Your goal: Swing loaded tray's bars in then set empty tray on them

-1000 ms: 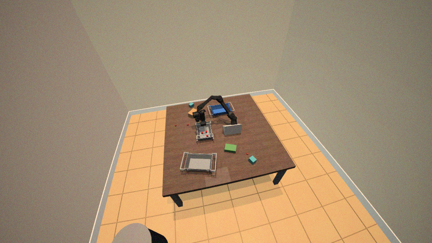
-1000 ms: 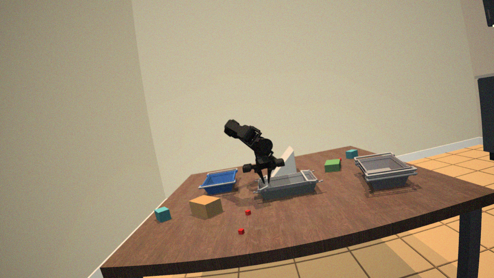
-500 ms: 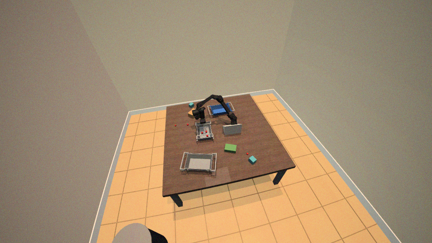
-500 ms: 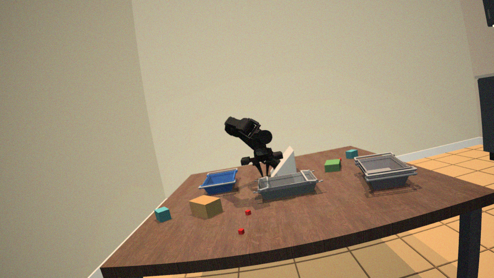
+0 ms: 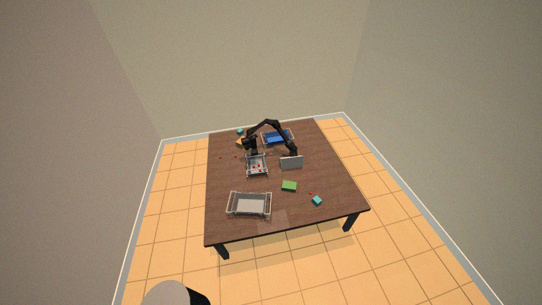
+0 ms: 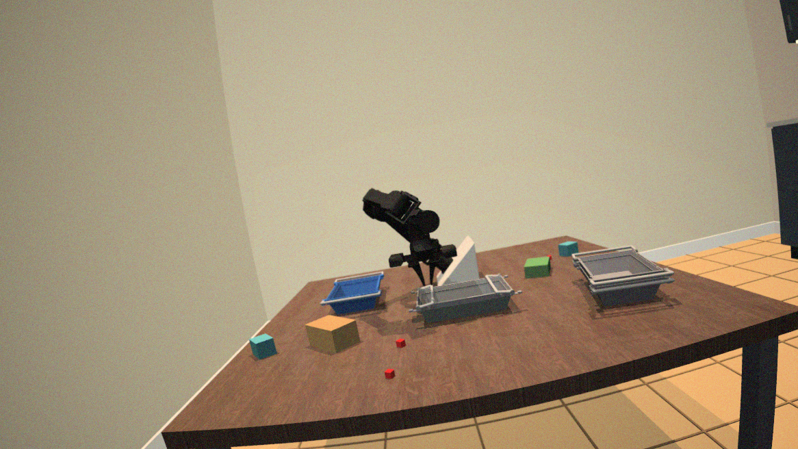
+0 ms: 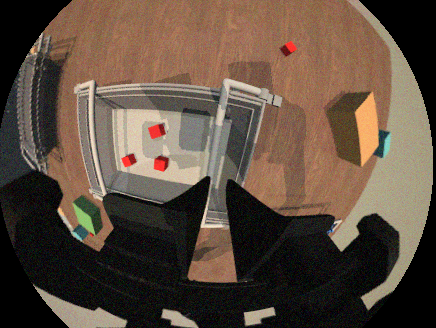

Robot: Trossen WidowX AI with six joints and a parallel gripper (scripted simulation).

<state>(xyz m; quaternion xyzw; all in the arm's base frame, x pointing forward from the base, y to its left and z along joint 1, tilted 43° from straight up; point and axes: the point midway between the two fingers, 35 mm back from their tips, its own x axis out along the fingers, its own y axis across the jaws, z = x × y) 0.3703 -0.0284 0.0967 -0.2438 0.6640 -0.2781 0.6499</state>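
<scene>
My gripper tip is now 270 mm past the blue tray, 250 mm to the left of it and 40 mm above it. The rest, counted from my gripper tip: orange block 270 mm to the right, 110 mm ahead, 60 mm below; green block 390 mm to the left, 240 mm behind, 70 mm below.
</scene>
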